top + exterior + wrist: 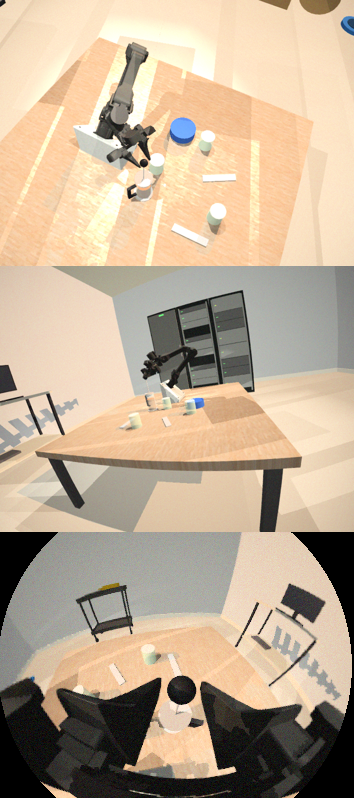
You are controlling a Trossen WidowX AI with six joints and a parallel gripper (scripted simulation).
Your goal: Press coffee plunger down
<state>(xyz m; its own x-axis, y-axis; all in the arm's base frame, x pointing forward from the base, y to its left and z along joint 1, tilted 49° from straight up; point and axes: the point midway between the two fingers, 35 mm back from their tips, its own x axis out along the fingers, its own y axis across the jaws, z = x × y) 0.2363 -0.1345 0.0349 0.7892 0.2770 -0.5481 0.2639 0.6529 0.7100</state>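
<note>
The coffee press is 10 mm behind my gripper tip, 10 mm to the right of it and 130 mm below it.
</note>
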